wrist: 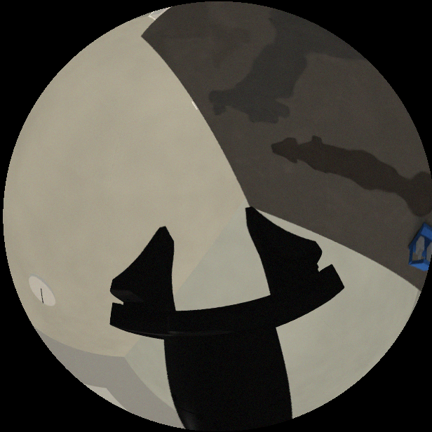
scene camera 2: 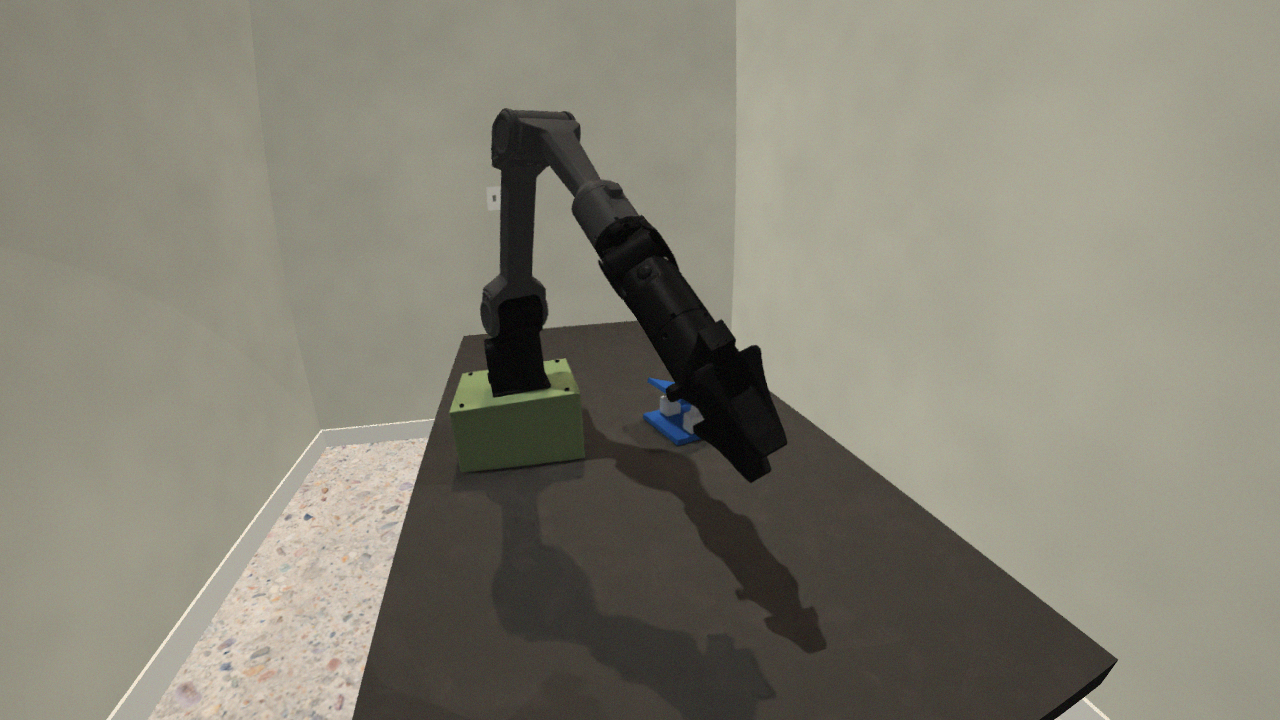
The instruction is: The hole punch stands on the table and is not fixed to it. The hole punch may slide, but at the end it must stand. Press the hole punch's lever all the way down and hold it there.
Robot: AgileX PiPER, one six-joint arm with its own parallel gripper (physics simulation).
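The blue and grey hole punch (scene camera 2: 665, 422) (wrist: 421, 250) stands on the table, beyond my gripper in the scene view and partly hidden by it. Its blue lever (scene camera 2: 660, 384) is tilted up, with a gap between it and the base. In the wrist view part of the punch shows at the right edge. My black gripper (scene camera 2: 766, 456) (wrist: 206, 225) is open, with a wide gap and no object between its fingers. It is in the air above the table, on the near side of the punch and apart from it.
The arm stands on a green box (scene camera 2: 519, 434) to the left of the punch. The dark table (scene camera 2: 895, 573) bears shadows of the arm. Its right long edge runs near a pale wall (scene camera 2: 1029, 223). A speckled floor (scene camera 2: 295, 573) lies left of the table.
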